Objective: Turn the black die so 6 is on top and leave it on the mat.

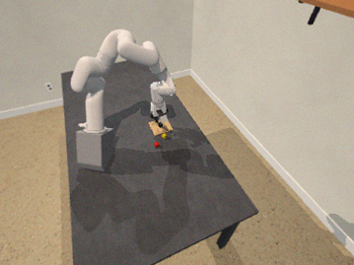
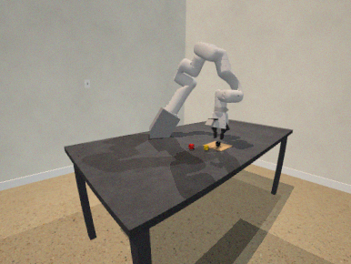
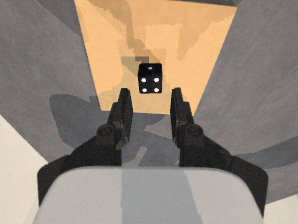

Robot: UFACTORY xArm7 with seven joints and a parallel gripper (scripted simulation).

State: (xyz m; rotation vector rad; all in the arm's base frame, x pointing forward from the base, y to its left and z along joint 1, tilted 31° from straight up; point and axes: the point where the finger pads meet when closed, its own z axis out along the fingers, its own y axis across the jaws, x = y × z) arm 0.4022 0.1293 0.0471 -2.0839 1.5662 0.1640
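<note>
My hand is 5 cm above the black die. The rest, counted from my hand: yellow die (1 cm ahead, 11 cm to the right, 6 cm below); then red die (5 cm behind, 18 cm to the right, 6 cm below); then mat (7 cm below).
</note>
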